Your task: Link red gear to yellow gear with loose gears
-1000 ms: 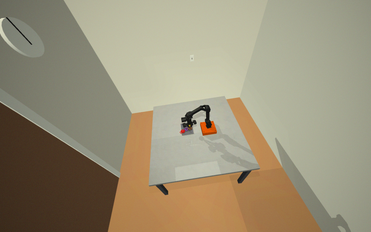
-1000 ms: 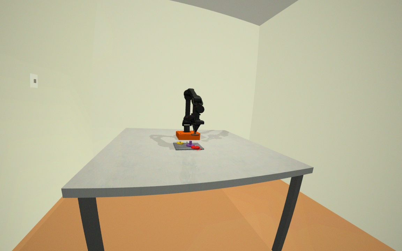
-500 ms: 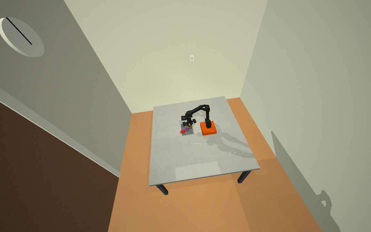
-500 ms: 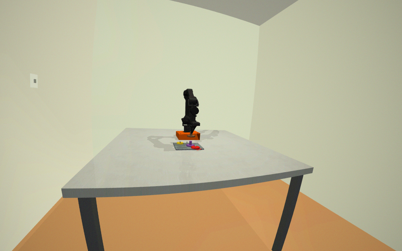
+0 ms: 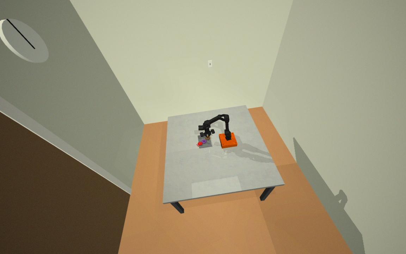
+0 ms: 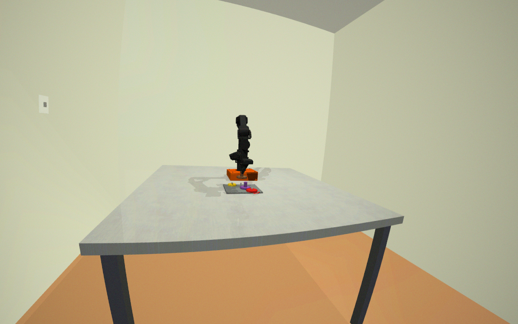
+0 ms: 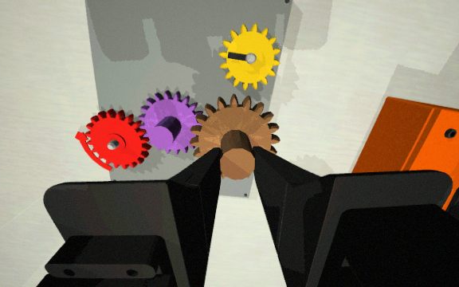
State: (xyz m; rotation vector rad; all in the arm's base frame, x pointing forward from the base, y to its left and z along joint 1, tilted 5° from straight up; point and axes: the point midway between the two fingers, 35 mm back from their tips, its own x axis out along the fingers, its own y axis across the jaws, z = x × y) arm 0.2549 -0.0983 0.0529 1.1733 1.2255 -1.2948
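Right now the yellow gear is 7 cm below my gripper tip, 5 cm to the right of it and 2 cm behind it. Round my gripper tip: purple gear 6 cm below, 6 cm ahead; then red gear 12 cm ahead, 7 cm below, 2 cm to the left; then brown gear 1 cm below.
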